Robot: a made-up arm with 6 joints. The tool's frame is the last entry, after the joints.
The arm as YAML. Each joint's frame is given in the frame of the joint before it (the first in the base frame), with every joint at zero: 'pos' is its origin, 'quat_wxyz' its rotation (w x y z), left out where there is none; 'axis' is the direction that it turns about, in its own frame. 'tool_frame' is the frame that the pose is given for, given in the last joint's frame.
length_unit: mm
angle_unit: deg
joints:
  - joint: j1
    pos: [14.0, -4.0, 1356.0]
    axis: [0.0, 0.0, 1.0]
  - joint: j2
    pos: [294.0, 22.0, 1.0]
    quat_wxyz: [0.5, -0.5, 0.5, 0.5]
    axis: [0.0, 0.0, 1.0]
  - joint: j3
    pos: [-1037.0, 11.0, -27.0]
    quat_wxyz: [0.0, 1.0, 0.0, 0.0]
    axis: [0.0, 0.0, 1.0]
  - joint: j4
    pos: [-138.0, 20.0, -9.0]
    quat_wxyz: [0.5, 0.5, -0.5, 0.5]
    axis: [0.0, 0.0, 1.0]
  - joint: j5
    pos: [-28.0, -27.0, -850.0]
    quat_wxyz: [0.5, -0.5, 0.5, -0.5]
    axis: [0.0, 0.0, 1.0]
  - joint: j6
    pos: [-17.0, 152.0, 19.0]
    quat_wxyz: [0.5, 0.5, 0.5, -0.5]
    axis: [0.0, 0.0, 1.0]
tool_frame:
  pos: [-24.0, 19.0, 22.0]
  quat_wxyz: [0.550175, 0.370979, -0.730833, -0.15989]
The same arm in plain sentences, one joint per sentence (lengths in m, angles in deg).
The arm has six revolute joints in a row. What follows holds with every joint at zero, and every direction is one of the base frame's.
Joint 1 is mounted 0.014 m along +x and 0.004 m along -y and 1.356 m along +z from the base frame's origin and rotates about +z.
Joint 2 is mounted 0.294 m along +x and 0.022 m along +y and 0.001 m along +z from joint 1 and rotates about +y.
Joint 3 is mounted 0.011 m along -x and 0.027 m along -y and 1.037 m along +z from joint 2 and rotates about -y.
Joint 4 is mounted 0.02 m along +x and 0.009 m along +y and 0.138 m along +z from joint 3 and rotates about -x.
Joint 5 is mounted 0.85 m along +x and 0.028 m along +y and 0.027 m along -z from joint 4 and rotates about -y.
Joint 6 is mounted 0.152 m along +x and 0.019 m along -y and 0.017 m along +z from joint 5 and rotates about -x.
The tool frame, which is the frame that the pose is given for, is mounted 0.022 m along -x and 0.024 m along -y and 0.019 m along -z from joint 6; its axes are the base frame's turned by roll -75.48, pitch -45.9 and yaw -170.12 deg (as in URDF: about the fixed x, then y, then z).

